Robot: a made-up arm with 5 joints.
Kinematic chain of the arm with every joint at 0, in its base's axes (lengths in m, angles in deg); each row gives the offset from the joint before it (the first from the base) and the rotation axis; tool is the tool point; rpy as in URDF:
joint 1: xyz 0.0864 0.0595 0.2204 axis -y
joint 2: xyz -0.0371 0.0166 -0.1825 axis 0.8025 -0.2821 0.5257
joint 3: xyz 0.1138 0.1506 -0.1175 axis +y
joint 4: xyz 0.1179 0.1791 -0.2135 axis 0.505 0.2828 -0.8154
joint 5: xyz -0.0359 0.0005 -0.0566 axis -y
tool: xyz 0.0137 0.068 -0.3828 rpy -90 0 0
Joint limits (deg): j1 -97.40..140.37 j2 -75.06..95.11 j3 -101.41..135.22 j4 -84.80..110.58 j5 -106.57..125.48
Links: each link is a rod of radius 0.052 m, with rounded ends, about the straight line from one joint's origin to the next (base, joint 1, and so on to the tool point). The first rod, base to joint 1, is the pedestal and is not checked.
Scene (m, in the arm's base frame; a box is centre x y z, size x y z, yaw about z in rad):
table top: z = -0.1
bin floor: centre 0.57 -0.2 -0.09 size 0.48 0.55 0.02 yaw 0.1
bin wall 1: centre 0.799 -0.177 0 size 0.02 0.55 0.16 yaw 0.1
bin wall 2: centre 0.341 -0.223 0 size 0.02 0.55 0.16 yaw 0.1
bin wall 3: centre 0.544 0.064 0 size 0.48 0.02 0.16 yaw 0.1
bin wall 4: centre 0.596 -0.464 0 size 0.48 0.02 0.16 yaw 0.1
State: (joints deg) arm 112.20 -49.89 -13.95 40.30 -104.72
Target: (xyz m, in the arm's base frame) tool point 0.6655 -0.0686 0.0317
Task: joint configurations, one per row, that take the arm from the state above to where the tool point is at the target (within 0.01 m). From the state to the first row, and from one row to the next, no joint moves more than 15 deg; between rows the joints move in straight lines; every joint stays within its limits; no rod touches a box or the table.
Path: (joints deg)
1: 113.41 -53.19 -13.24 26.09 -105.03
2: 114.63 -56.50 -12.54 11.89 -105.34
3: 115.84 -59.80 -11.83 -2.32 -105.64
4: 117.05 -63.10 -11.13 -16.52 -105.95
5: 118.27 -66.41 -10.42 -30.73 -106.26
6: 119.48 -69.71 -9.71 -44.93 -106.57
7: 109.65 -72.38 -11.06 -40.90 -106.57
8: 99.83 -75.06 -12.41 -36.87 -106.57

